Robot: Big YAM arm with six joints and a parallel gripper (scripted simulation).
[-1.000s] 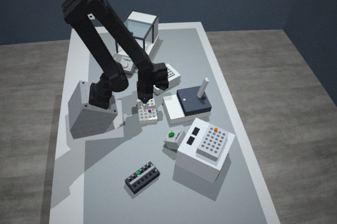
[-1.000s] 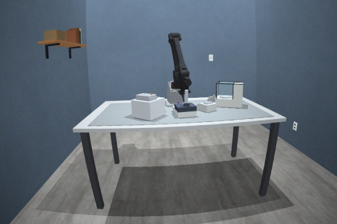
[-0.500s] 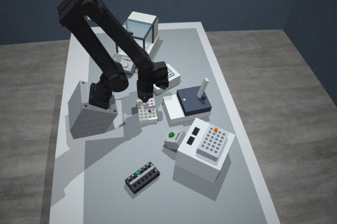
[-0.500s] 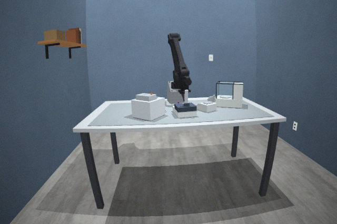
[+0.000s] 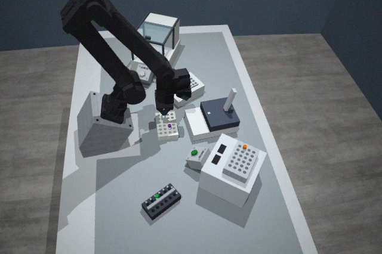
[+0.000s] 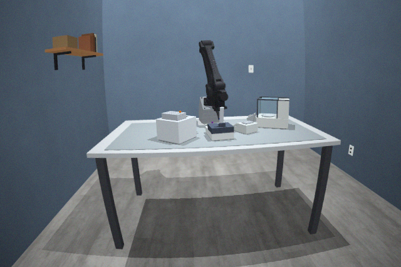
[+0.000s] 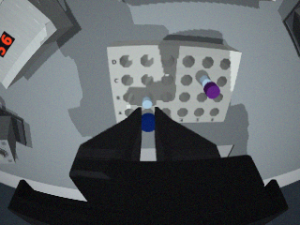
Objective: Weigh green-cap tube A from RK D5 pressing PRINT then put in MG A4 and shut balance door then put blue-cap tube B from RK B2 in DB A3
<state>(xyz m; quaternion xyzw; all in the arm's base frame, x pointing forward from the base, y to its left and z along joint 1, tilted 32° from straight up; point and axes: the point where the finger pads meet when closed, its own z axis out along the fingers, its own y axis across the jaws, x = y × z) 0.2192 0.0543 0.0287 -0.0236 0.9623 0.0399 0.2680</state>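
Now: hand 2 cm above the tube B. Round my hand: black magnet block: 37 cm to the right, 5 cm below, 2 cm behind; then white tube rack: 5 cm below, 3 cm to the right, 1 cm ahead; then dry block DB: 17 cm to the left, 10 cm ahead, 4 cm below.
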